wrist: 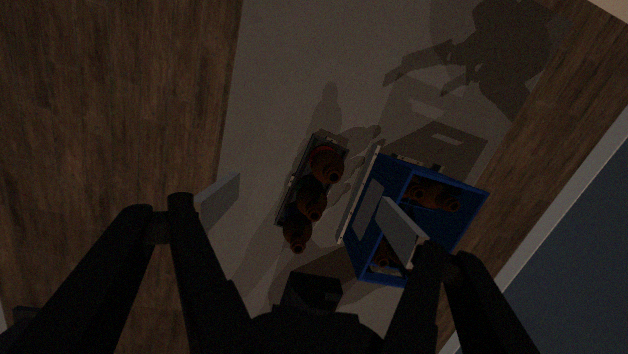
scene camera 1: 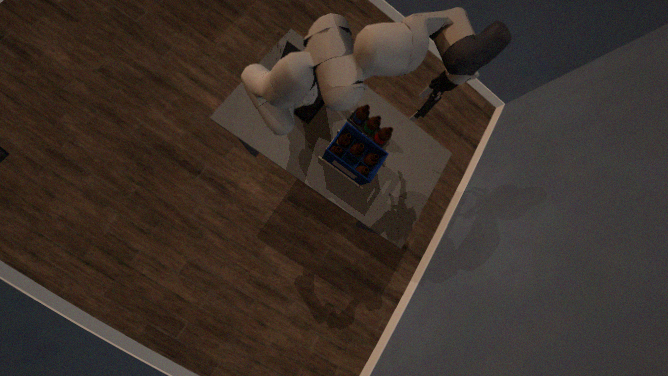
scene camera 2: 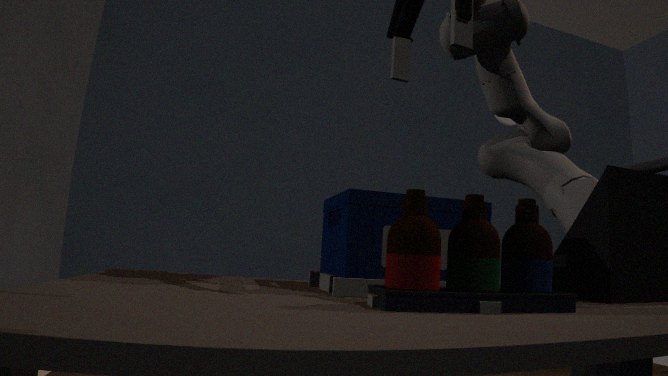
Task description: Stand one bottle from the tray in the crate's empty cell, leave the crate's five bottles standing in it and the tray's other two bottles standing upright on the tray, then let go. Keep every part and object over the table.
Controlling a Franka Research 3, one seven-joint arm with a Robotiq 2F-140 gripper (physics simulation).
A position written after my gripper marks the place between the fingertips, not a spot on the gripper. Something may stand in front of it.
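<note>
Green-banded bottle [scene camera 2: 473, 259], [wrist: 311, 199]. Blue-banded bottle [scene camera 2: 526, 252]. Red-banded brown bottle [scene camera 2: 413, 259]. Red-banded brown bottle [wrist: 437, 194]. Light strip [wrist: 375, 148]. My gripper [scene camera 2: 427, 65], [wrist: 310, 196], [scene camera 1: 416, 108].
</note>
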